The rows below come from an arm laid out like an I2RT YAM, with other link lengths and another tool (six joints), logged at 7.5 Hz.
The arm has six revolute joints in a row. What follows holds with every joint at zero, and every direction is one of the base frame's.
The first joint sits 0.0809 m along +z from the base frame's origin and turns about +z.
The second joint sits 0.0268 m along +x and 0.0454 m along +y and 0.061 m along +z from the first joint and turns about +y.
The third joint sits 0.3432 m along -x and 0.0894 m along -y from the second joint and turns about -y.
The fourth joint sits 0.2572 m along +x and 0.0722 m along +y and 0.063 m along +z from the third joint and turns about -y.
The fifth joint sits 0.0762 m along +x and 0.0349 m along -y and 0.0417 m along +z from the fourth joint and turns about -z.
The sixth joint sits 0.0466 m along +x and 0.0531 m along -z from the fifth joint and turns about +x.
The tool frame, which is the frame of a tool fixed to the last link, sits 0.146 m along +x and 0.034 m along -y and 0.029 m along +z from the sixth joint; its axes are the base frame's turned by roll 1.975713, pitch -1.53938 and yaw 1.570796 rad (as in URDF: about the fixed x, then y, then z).
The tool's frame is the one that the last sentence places.
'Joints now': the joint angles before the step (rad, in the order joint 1, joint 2, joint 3, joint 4, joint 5, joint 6). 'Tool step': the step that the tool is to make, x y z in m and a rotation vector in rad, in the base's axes. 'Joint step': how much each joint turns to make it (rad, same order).
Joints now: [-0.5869, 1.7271, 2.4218, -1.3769, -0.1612, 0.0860]
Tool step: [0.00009, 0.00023, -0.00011, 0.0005, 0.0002, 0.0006]
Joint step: [0.0004, 0.0000, -0.0001, -0.0003, -0.0004, 0.0001]
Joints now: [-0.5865, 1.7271, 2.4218, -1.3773, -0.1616, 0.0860]
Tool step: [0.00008, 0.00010, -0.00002, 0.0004, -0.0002, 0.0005]
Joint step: [0.0000, 0.0000, 0.0000, 0.0000, -0.0007, 0.0000]
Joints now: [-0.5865, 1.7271, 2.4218, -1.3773, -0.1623, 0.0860]
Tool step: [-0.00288, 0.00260, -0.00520, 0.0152, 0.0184, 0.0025]
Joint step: [-0.0004, 0.0001, 0.0001, -0.0237, -0.0038, 0.0001]
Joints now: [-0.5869, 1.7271, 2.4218, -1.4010, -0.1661, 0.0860]
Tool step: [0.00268, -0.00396, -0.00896, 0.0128, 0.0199, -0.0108]
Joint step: [0.0000, 0.0119, -0.0087, -0.0020, 0.0084, 0.0069]
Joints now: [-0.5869, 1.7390, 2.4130, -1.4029, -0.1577, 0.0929]
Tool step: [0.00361, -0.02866, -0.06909, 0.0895, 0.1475, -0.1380]
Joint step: [0.0000, 0.0537, -0.1259, 0.0173, 0.1003, 0.0954]
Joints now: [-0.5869, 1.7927, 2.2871, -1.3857, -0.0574, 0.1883]
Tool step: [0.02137, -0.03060, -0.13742, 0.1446, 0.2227, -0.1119]
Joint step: [0.0000, 0.1427, -0.2319, 0.1114, 0.0606, 0.0937]
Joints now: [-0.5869, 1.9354, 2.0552, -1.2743, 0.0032, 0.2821]
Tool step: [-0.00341, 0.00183, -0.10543, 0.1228, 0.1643, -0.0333]
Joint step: [0.0004, 0.1061, -0.1735, 0.0747, -0.0004, 0.0355]
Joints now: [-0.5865, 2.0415, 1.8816, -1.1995, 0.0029, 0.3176]
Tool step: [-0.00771, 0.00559, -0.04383, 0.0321, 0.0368, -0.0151]
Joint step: [0.0000, 0.0118, -0.1358, 0.0991, -0.0035, 0.0160]
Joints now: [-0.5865, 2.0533, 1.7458, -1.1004, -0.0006, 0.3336]
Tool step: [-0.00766, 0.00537, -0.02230, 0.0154, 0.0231, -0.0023]
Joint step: [0.0007, 0.0011, -0.0782, 0.0516, 0.0004, 0.0030]
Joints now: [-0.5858, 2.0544, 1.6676, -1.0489, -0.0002, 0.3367]
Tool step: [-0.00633, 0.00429, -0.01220, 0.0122, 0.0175, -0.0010]
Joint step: [0.0000, 0.0000, -0.0435, 0.0222, -0.0004, 0.0011]
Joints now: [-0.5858, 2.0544, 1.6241, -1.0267, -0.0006, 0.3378]
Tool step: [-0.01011, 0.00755, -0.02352, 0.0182, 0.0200, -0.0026]
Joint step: [0.0000, 0.0000, -0.0874, 0.0607, -0.0038, 0.0030]
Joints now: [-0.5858, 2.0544, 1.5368, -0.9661, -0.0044, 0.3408]
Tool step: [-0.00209, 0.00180, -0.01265, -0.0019, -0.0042, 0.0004]
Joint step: [0.0004, 0.0000, -0.0504, 0.0550, -0.0007, 0.0001]
